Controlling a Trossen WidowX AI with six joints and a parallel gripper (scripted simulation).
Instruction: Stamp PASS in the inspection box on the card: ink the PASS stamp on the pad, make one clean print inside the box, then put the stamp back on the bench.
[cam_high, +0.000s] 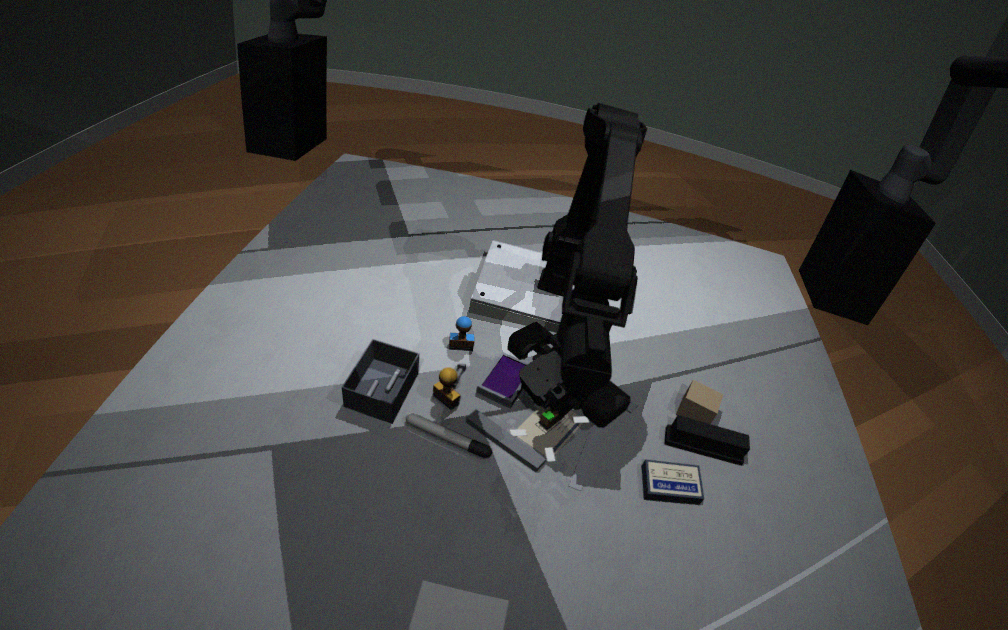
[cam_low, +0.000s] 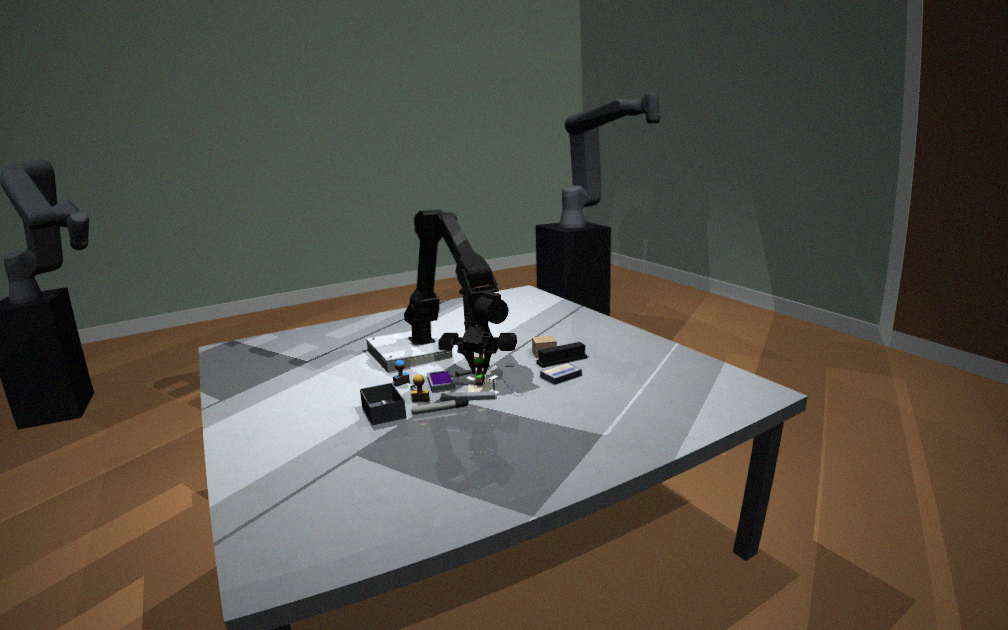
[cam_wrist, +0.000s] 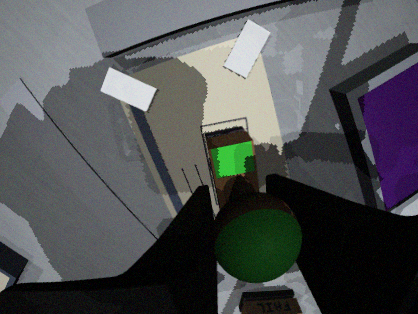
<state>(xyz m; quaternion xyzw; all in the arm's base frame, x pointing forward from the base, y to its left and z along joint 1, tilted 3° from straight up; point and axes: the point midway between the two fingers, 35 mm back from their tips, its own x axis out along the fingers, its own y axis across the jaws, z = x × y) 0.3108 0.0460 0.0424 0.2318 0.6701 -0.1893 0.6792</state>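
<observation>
The cream card lies 10 mm ahead of my gripper tip and 30 mm below it. Round my gripper tip: grey bar 60 mm ahead, 60 mm to the right, 20 mm below; green-topped stamp right at my gripper tip; purple ink pad 60 mm behind, 80 mm to the right, 30 mm below.
</observation>
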